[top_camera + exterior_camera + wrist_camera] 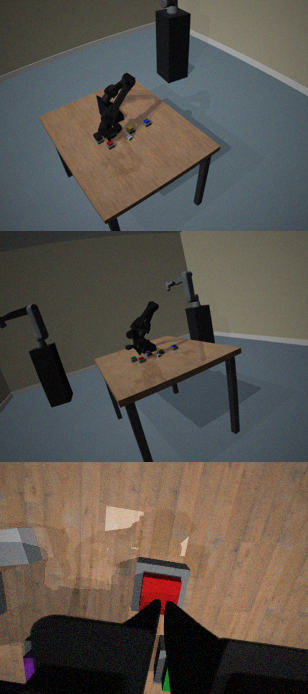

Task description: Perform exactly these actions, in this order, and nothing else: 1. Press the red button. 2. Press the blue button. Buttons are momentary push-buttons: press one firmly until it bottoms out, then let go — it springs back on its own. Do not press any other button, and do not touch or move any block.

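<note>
Right now my gripper tip is 3 cm above the red button. The rest, counted from my gripper tip: green button (9 cm behind, 5 cm to the right, 3 cm below); then small white block (14 cm to the left, 5 cm below); then purple button (12 cm behind, 9 cm to the left, 3 cm below).
</note>
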